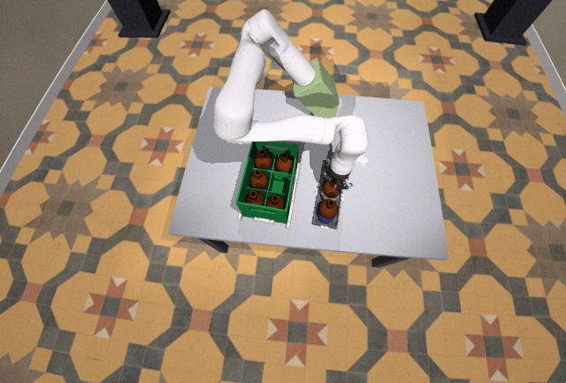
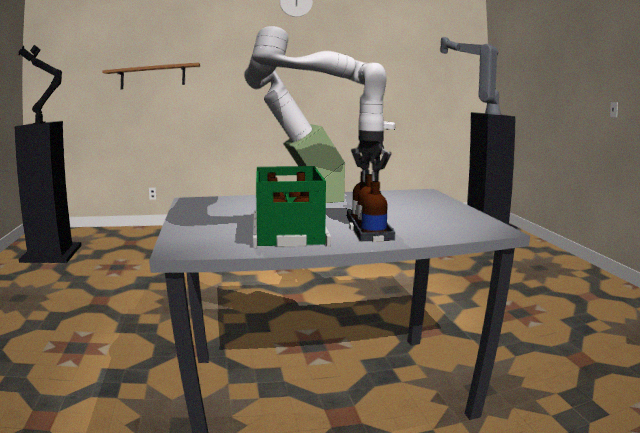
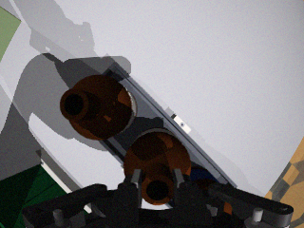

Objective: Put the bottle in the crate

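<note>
My gripper is now 70 mm above the brown bottle. From my hand the other things lie so: tray 150 mm below; white-label bottle 90 mm behind, 10 mm to the left, 80 mm below; crate 10 mm behind, 250 mm to the right, 80 mm below.
</note>
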